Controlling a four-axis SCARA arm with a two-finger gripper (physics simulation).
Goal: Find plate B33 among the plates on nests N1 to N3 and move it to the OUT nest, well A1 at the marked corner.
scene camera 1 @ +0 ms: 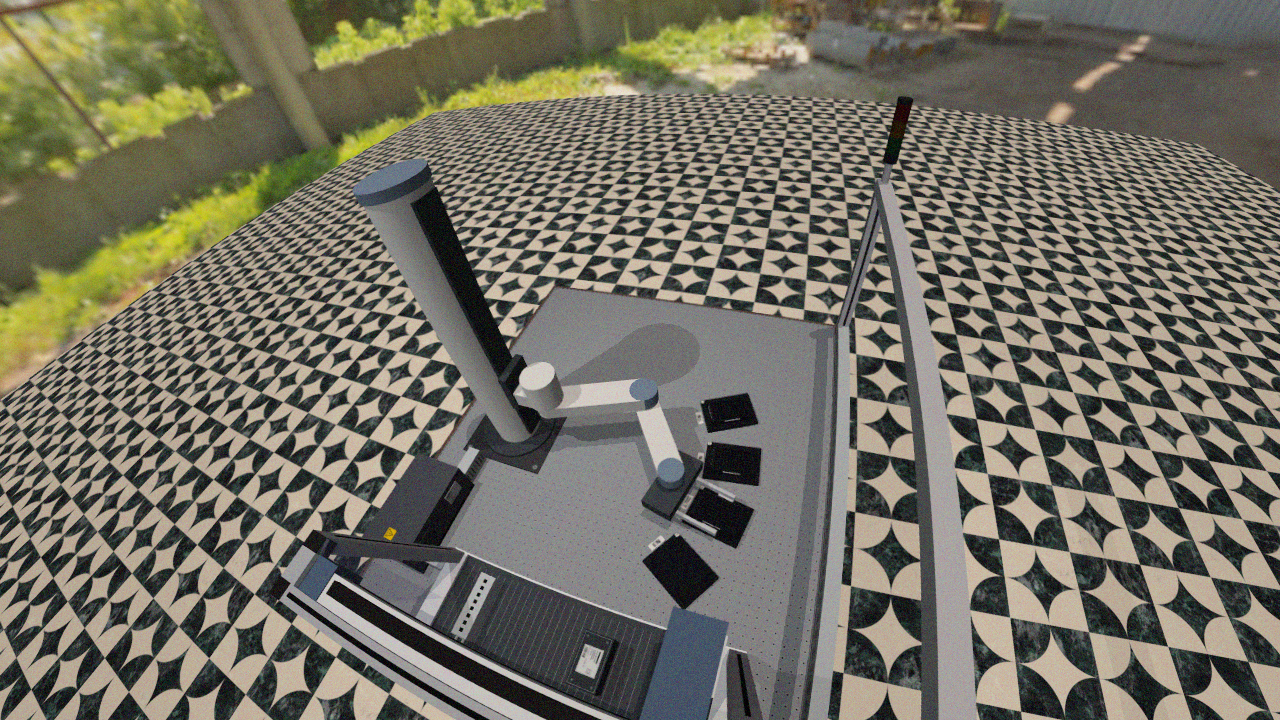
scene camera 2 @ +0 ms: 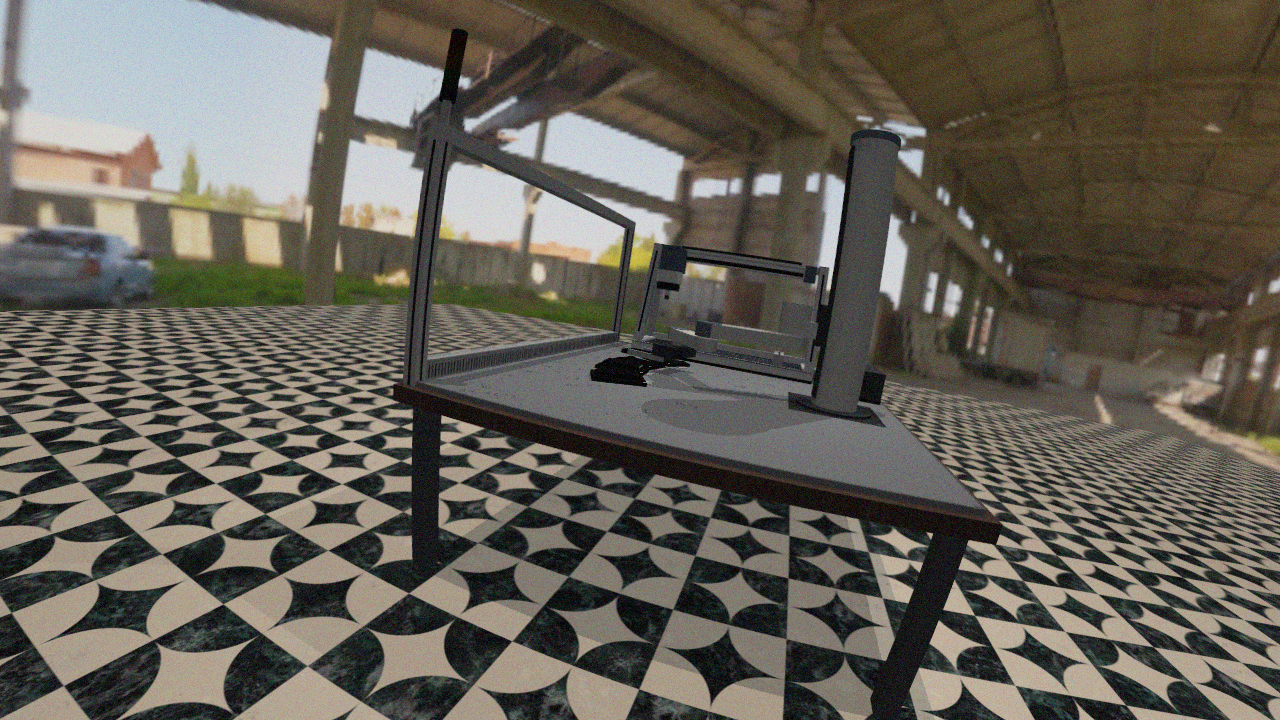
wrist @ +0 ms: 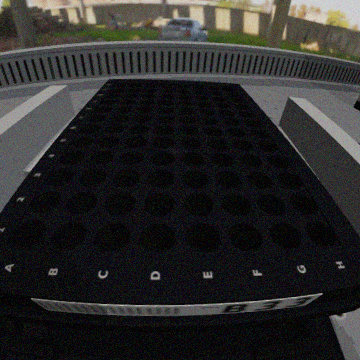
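Where they show: gripper, fingertip midpoint: (scene camera 1: 725,515) (scene camera 2: 636,350) (wrist: 177,107); arm's base, link origin: (scene camera 1: 520,426) (scene camera 2: 832,412).
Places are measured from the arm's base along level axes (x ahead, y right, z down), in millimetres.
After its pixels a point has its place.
Observation:
My gripper (scene camera 1: 725,517) @[x 730, y 138, z -61 mm] (wrist: 177,107) @[x 730, y 138, z -61 mm] is shut on plate B33 (scene camera 1: 720,513) @[x 715, y 136, z -62 mm] (wrist: 175,200) @[x 669, y 123, z -63 mm], a black well plate. In the wrist view its white label reads B33 along the near edge, row letters A to H run left to right, and column 1 is nearest. The pale fingers lie along both long sides. The plate is level at the third black station from the back in scene camera 1; whether it touches the nest is hidden. Two other black plates (scene camera 1: 729,411) @[x 670, y -214, z -38 mm] (scene camera 1: 733,463) @[x 718, y -34, z -37 mm] sit on the two stations behind it. The nest names are not readable.
A black station (scene camera 1: 681,570) @[x 653, y 300, z -25 mm] with a small pale tag lies in front of the held plate. A gantry machine with a blue block (scene camera 1: 687,658) @[x 736, y 526, z -500 mm] and a ribbed deck stands at the front. A dark box (scene camera 1: 407,505) @[x -123, y 409, z -128 mm] stands at the left; a frame (scene camera 1: 921,402) @[x 1006, y 114, z -620 mm] runs along the right.

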